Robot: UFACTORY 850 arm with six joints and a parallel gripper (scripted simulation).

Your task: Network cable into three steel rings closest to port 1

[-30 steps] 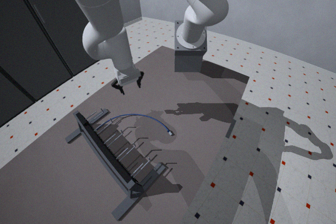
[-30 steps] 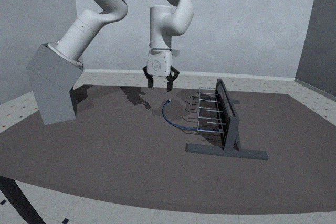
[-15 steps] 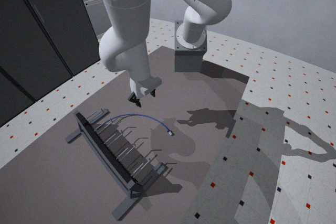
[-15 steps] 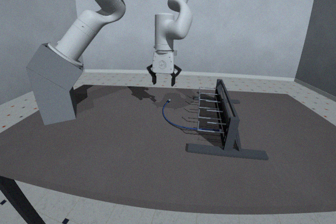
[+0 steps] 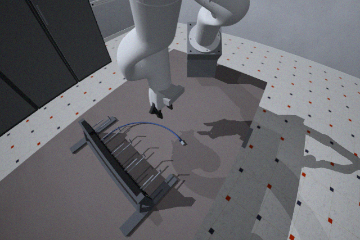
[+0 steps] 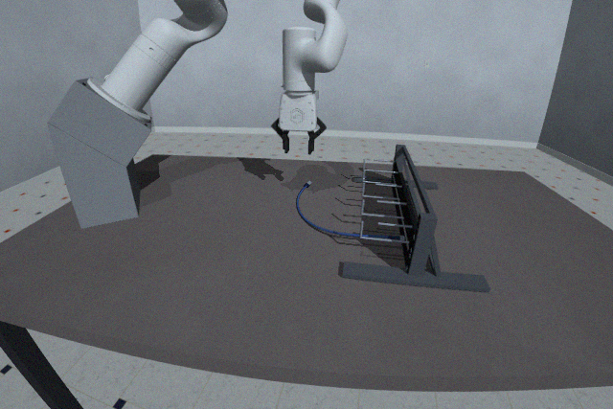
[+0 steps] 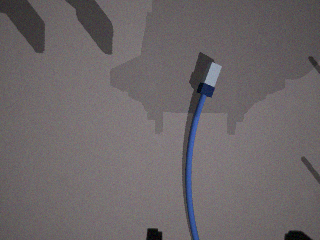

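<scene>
Now: hand 160 mm above the plug and 110 mm to the right of it. Round my hand: dark patch panel: 310 mm ahead, 100 mm below, 20 mm to the right.
</scene>
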